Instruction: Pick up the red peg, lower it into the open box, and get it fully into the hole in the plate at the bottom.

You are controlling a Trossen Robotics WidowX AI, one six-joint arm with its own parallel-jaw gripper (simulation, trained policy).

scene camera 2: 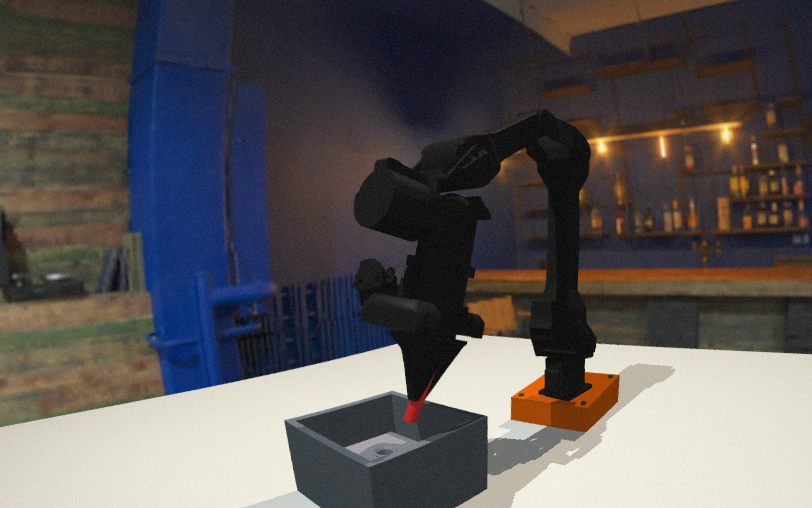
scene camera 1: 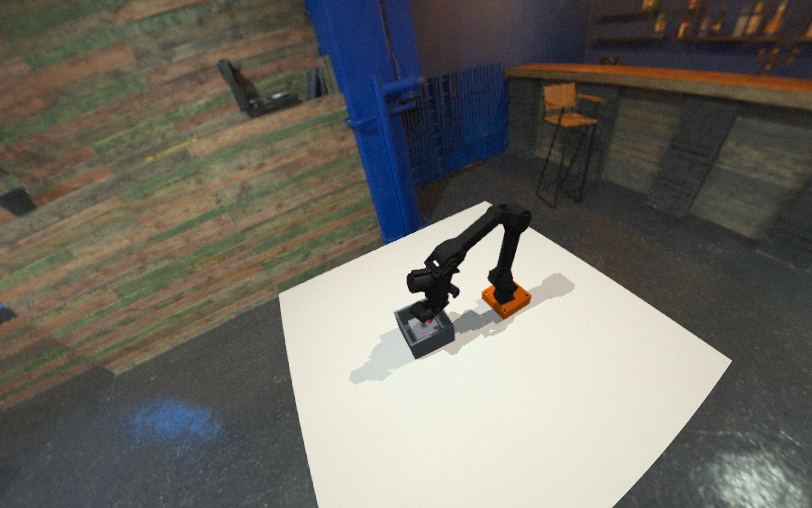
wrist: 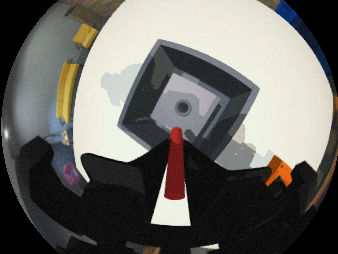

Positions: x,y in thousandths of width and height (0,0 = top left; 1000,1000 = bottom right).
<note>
I see my gripper (scene camera 2: 513,788), a red peg (wrist: 519,722), a dark grey box (scene camera 1: 550,658) and a light grey plate (scene camera 2: 470,877).
The dark grey box also shows in the wrist view (wrist: 703,368). The light grey plate shows as well in the wrist view (wrist: 531,360). My gripper is seen too in scene camera 1 (scene camera 1: 531,625) and in the wrist view (wrist: 522,565).
</note>
